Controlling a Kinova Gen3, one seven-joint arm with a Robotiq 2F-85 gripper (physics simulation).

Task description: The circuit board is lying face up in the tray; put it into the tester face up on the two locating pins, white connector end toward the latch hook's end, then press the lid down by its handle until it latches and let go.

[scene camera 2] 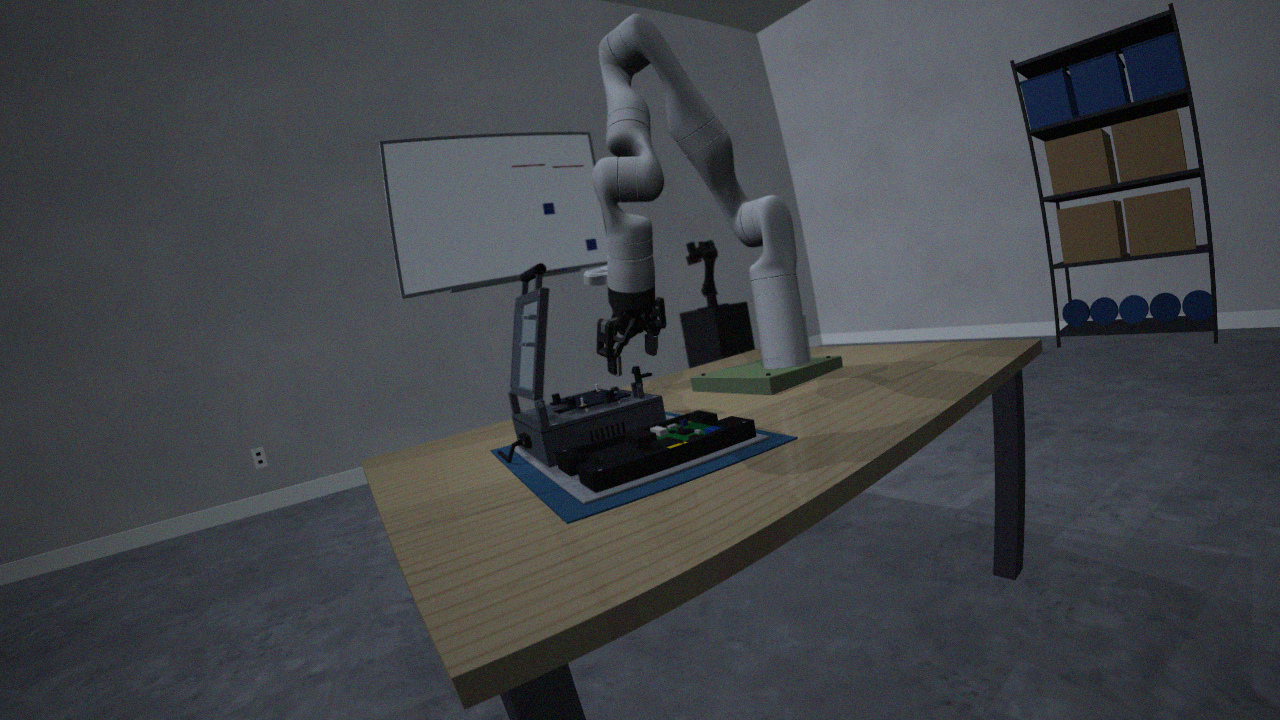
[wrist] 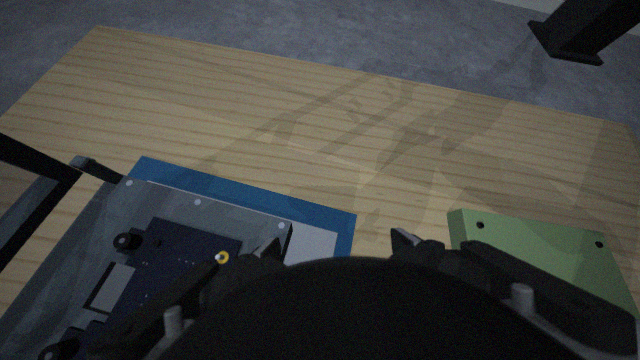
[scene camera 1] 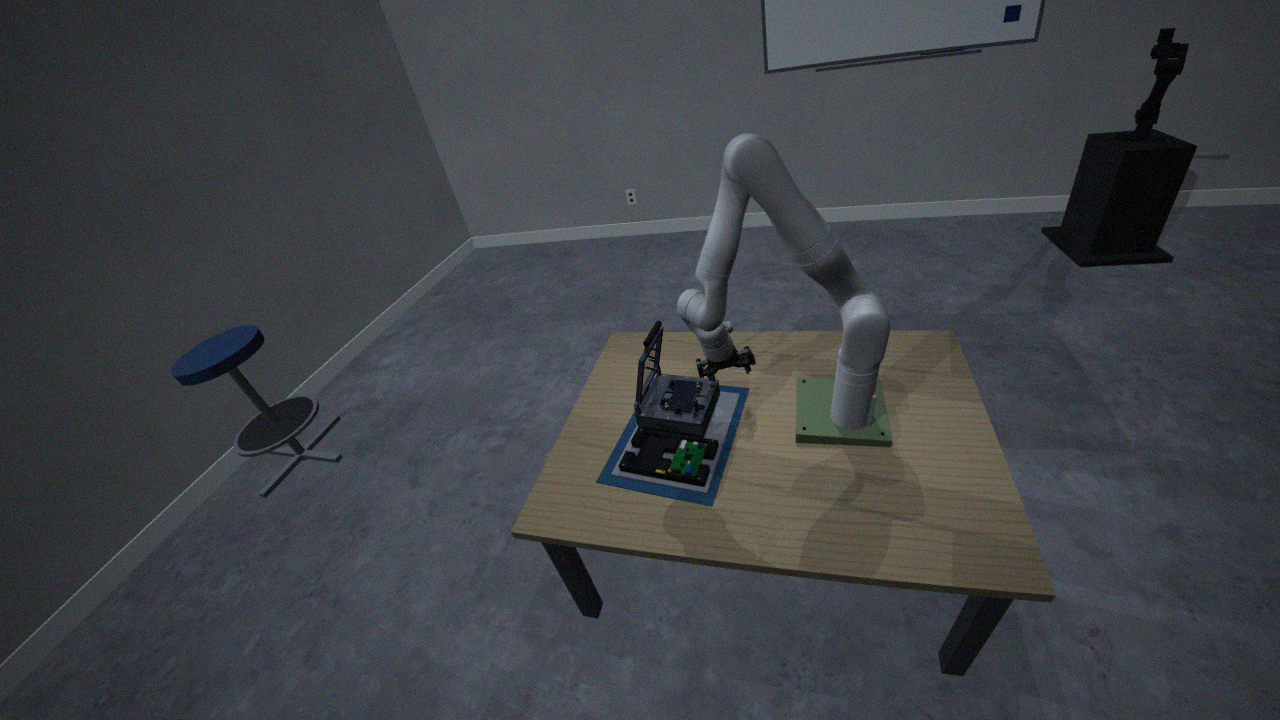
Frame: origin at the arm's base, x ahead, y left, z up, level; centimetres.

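Seen in the pictures: gripper, fingertip midpoint: [scene camera 2: 633,364] [wrist: 335,245] [scene camera 1: 730,375]; arm's base at its link origin: [scene camera 2: 786,364] [scene camera 1: 849,416].
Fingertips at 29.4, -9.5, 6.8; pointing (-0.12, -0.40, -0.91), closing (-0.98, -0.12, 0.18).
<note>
Pixels of each thing's top centre, then the offset from my fingertips to it, as dx, dy, dz. "*": a spot on its surface instead. Level surfaces: height alone.
- green circuit board at its top centre: [scene camera 2: 686,427] [scene camera 1: 687,456] +10.1, +22.8, -6.6
- black tray at a spot on its surface: [scene camera 2: 626,469] * +23.1, +26.9, -7.3
- black handle at its top centre: [scene camera 2: 531,268] [scene camera 1: 652,330] +17.8, +3.9, +18.2
- latch hook at a spot on its surface: [scene camera 2: 638,383] * +9.0, +12.6, -1.1
- locating pin at its top centre: [wrist: 217,256] +9.0, +1.3, -1.4
- blue-bordered mat at its surface level: dz -9.1
- wooden table at its surface level: dz -9.4
The green circuit board [scene camera 1: 688,457] [scene camera 2: 694,430] lies face up at one end of the black tray [scene camera 1: 646,455] [scene camera 2: 626,469]; in scene camera 1 its white connector is on the side toward the tester. The grey tester [scene camera 1: 666,420] [scene camera 2: 586,435] [wrist: 167,204] stands beside the tray. Its lid [scene camera 1: 640,380] [scene camera 2: 542,344] stands upright, with the black handle [scene camera 2: 533,271] on top. The latch hook [scene camera 2: 638,383] is at the opposite end. A locating pin [wrist: 221,257] shows on the dark blue bed. My gripper [scene camera 1: 726,363] [scene camera 2: 633,356] [wrist: 335,245] is open and empty, above the tester's latch-hook end.
The tester and tray stand on a blue-bordered mat [scene camera 1: 662,488] [scene camera 2: 572,513] [wrist: 320,207] on the wooden table [scene camera 1: 805,537] [scene camera 2: 626,555] [wrist: 200,100]. The arm's green base plate [scene camera 1: 814,413] [scene camera 2: 733,382] [wrist: 545,240] is to the right of the mat. The upright lid rises beside my gripper.
</note>
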